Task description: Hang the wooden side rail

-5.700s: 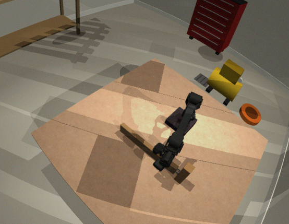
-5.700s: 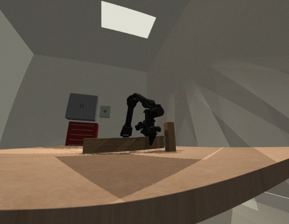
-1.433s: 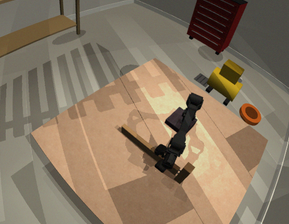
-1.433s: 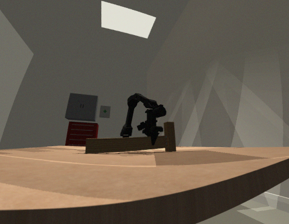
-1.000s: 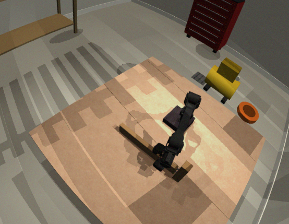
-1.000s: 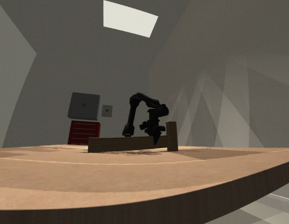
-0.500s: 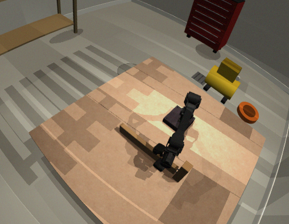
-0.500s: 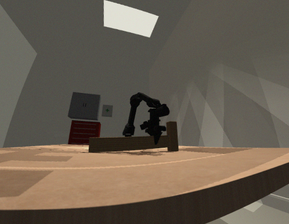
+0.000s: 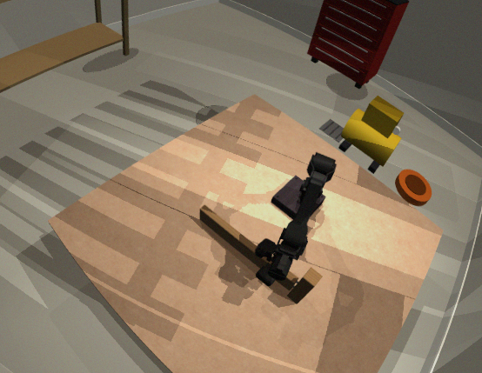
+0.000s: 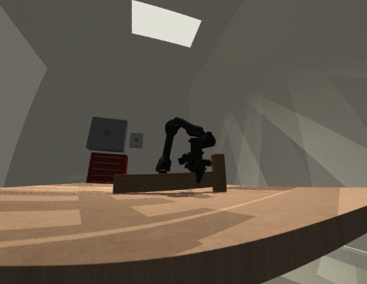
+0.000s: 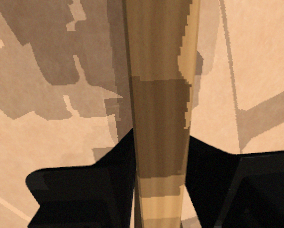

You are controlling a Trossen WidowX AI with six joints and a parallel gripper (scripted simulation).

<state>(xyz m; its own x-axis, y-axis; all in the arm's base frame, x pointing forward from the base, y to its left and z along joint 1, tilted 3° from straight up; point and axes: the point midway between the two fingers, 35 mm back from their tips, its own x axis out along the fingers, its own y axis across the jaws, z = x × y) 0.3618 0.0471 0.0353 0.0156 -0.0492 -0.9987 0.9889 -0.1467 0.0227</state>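
Now: gripper tip 2 cm short of the headboard post, 12 cm to the right of it and 4 cm below it.
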